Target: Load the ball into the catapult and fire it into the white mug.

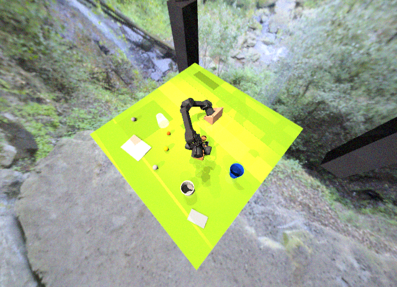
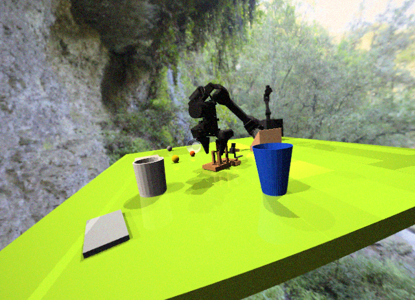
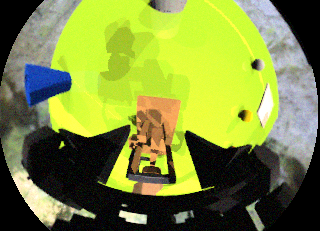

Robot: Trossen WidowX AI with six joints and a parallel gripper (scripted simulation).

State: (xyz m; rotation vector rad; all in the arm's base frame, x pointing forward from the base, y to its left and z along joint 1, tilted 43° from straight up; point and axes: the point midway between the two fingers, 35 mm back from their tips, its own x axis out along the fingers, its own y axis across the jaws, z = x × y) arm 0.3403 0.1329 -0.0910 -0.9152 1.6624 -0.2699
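My gripper tip is now 32 cm to the left of the orange ball, 4 cm above it and 3 cm short of it. Round my gripper tip: yellow ball 23 cm to the right, 14 cm ahead, 4 cm below; then wooden catapult 7 cm behind, 2 cm to the right; then white mug 25 cm ahead, 12 cm to the left, 3 cm below.
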